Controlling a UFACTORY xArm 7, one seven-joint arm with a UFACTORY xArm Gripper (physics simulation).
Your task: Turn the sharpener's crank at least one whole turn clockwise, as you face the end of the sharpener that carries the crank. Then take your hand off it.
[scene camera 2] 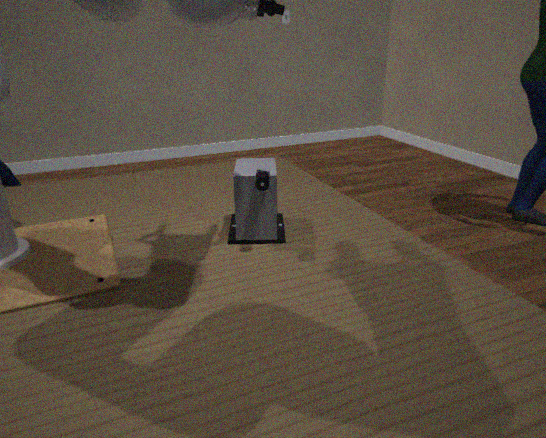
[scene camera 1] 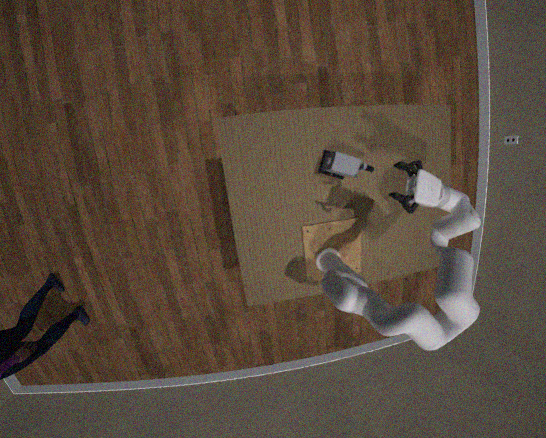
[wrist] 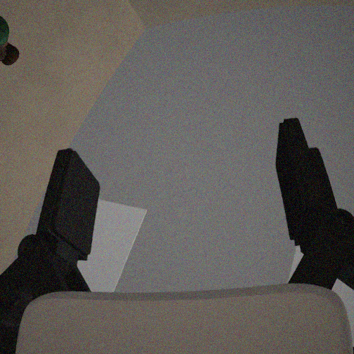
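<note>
The sharpener is a grey box on a black base, upright on the tan mat. Its black crank is on the end that faces scene camera 2, near the top. Its handle points out of that end, to the right in scene camera 1. My gripper is open and empty. It is to the right of the crank in scene camera 1, apart from it and high up. In scene camera 2 a small dark part of it shows at the top edge. The sharpener does not show in the wrist view.
The arm's base stands on a wooden board on the mat. The arm loops around the right side. A person's legs are at the lower left; another person stands at the right in scene camera 2.
</note>
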